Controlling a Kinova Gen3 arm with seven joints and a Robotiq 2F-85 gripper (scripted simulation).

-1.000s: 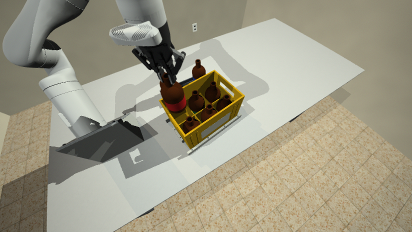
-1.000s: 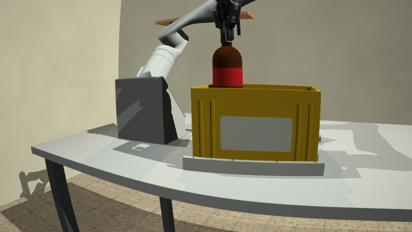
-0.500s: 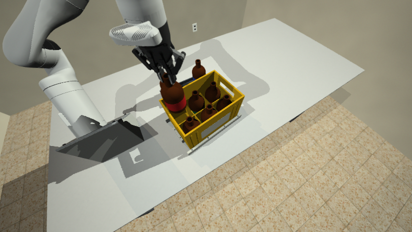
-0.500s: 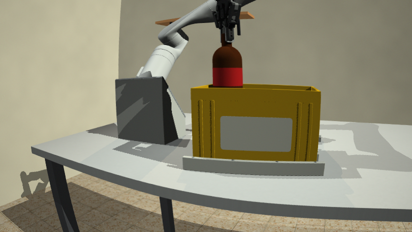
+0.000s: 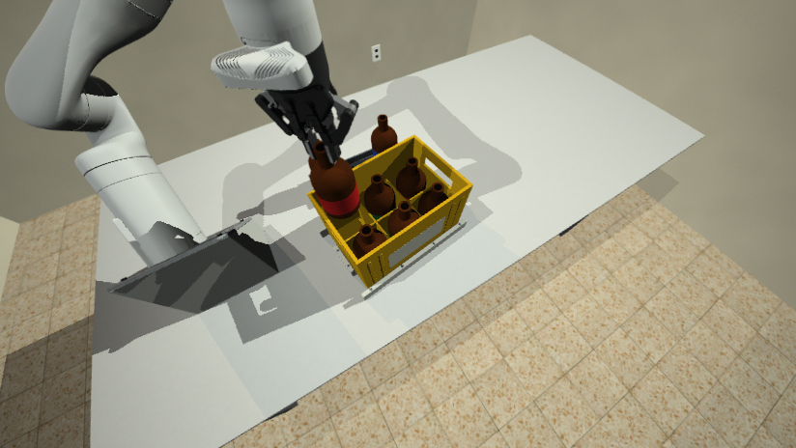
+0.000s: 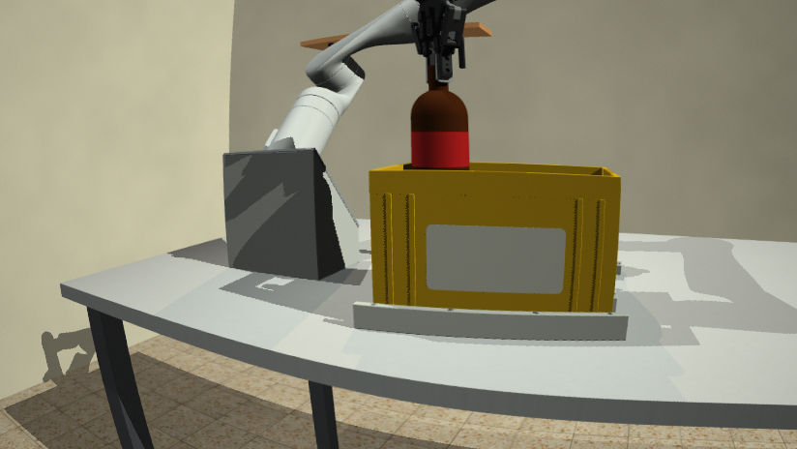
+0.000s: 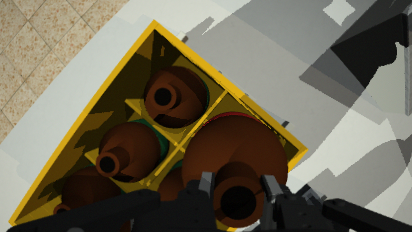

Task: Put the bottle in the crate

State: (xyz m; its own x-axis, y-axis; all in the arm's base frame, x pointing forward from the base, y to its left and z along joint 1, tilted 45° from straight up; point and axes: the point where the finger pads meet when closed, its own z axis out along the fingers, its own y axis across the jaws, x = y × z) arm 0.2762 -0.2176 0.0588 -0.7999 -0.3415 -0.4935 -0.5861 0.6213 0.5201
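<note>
The yellow crate lies 220 mm below my hand, 90 mm ahead of it and 40 mm to the right of it. The rest, counted from my hand: tray 290 mm below, 170 mm to the left, 130 mm ahead.
</note>
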